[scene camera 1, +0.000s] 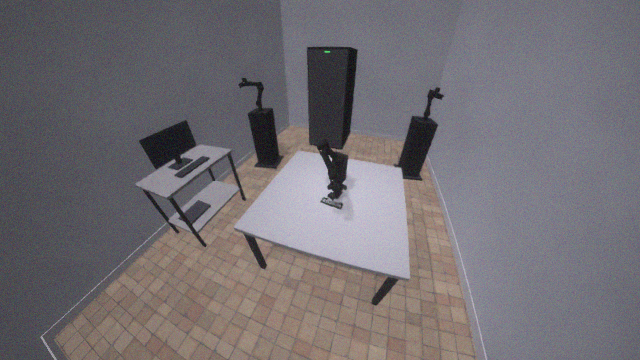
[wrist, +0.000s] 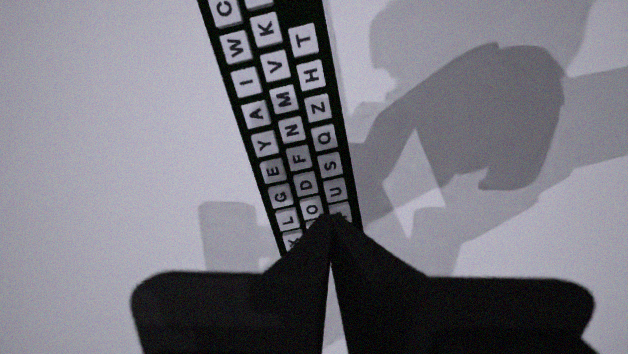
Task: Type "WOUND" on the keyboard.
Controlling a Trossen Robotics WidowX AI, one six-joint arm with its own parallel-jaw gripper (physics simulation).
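Pixels of known places: gripper, fingertip midpoint: [scene camera 1: 337, 198] [wrist: 329, 223]; arm's base, link origin: [scene camera 1: 341, 160].
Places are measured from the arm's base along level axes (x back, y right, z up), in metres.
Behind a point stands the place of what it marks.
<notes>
A small black keyboard [scene camera 1: 332, 203] @[y 0.040, x -0.364, z -0.215 m] [wrist: 304, 172] @[y 0.016, x -0.356, z -0.221 m] with white letter keys lies on the white table. In the wrist view it runs from the top toward the fingertips. The W key [wrist: 235, 47] @[y 0.096, x -0.349, z -0.216 m] is near the top left, the N key [wrist: 291, 130] @[y 0.044, x -0.348, z -0.216 m] in the middle row, the D key [wrist: 305, 184] @[y 0.011, x -0.359, z -0.216 m] and the O key [wrist: 312, 208] @[y -0.006, x -0.365, z -0.216 m] lower down, and the U key [wrist: 335, 191] @[y -0.004, x -0.345, z -0.216 m] in the right row. My gripper [scene camera 1: 333, 197] @[y 0.005, x -0.350, z -0.167 m] [wrist: 329, 223] @[y 0.005, x -0.350, z -0.167 m] is shut and empty. Its tips overlap the keyboard's lower end, just below the O key, and partly hide keys there. Whether they touch a key I cannot tell.
The white table [scene camera 1: 300, 220] @[y 0.273, x -0.571, z -0.234 m] carries the arm. A side desk [scene camera 1: 155, 184] with a monitor [scene camera 1: 169, 143] and a larger keyboard [scene camera 1: 192, 166] stands at the left. Two black pedestals [scene camera 1: 264, 137] [scene camera 1: 418, 145] with arms and a tall black cabinet [scene camera 1: 330, 95] stand behind. Arm shadows fall right of the small keyboard.
</notes>
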